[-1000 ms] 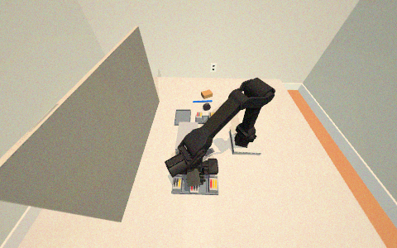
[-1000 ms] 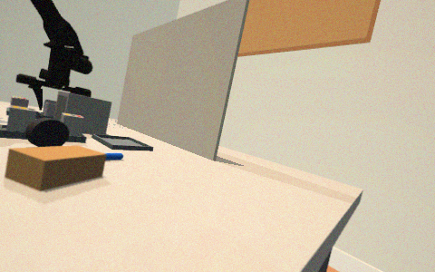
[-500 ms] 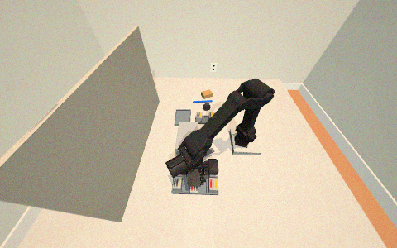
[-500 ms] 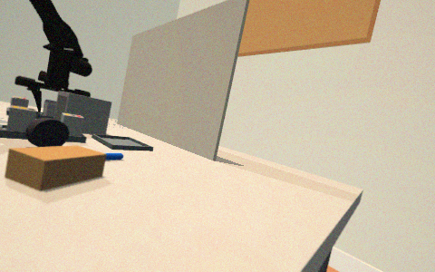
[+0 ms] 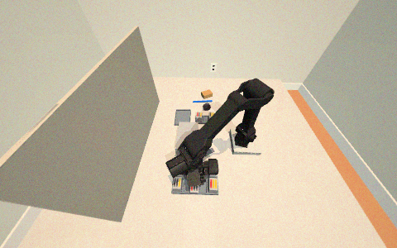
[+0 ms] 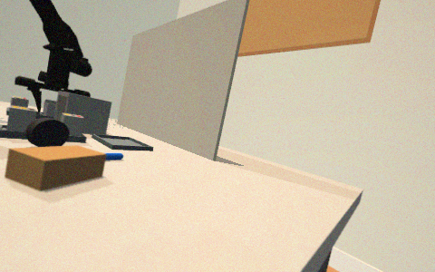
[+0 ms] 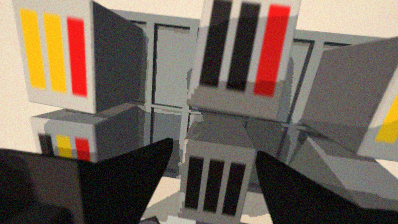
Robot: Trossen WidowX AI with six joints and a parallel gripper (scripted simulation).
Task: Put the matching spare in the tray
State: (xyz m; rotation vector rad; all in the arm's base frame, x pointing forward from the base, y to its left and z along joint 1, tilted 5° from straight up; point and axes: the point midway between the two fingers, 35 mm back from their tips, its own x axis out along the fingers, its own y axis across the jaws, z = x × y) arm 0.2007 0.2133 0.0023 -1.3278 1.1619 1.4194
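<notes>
Right now my gripper tip is 160 mm short of the dark grey tray, 340 mm to the left of it and 10 mm above it. The rest, counted from my gripper tip: tall slanted panel 310 mm ahead, 110 mm to the right, 210 mm above; blue pen 70 mm ahead, 510 mm to the right, 10 mm below; spare 20 mm above.
</notes>
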